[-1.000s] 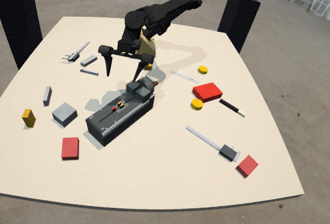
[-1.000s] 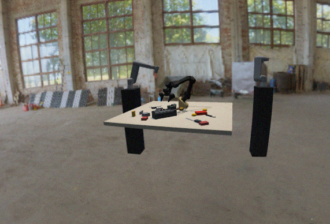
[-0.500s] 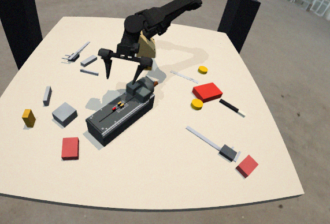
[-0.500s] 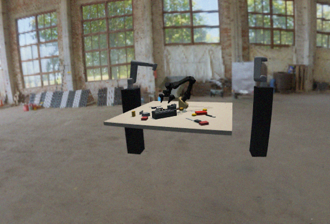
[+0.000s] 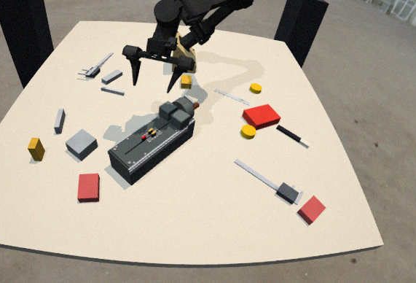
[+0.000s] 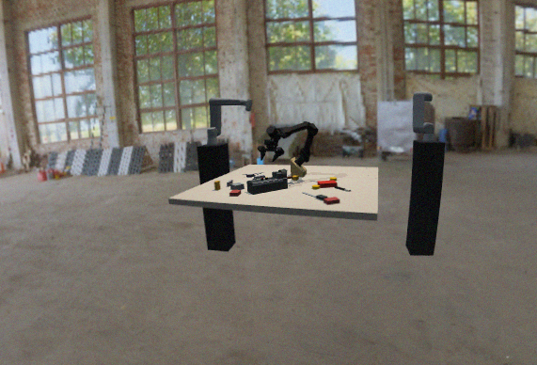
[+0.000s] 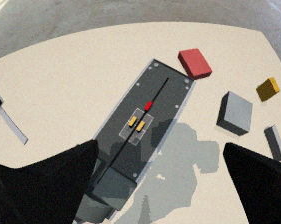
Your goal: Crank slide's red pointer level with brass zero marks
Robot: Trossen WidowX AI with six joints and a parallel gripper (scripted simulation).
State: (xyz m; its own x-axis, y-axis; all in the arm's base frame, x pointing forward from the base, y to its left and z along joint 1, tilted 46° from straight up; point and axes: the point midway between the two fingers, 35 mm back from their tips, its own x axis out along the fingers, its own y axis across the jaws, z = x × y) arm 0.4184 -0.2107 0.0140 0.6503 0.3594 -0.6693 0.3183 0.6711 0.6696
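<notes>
Now: gripper tip 6 cm past the crank, 13 cm to the right of it and 12 cm above it. Round my gripper tip: brown handle: 7 cm behind, 14 cm to the left, 13 cm below; then grey cube: 3 cm ahead, 21 cm to the right, 17 cm below; then red pointer: 7 cm ahead, 2 cm to the right, 11 cm below.
</notes>
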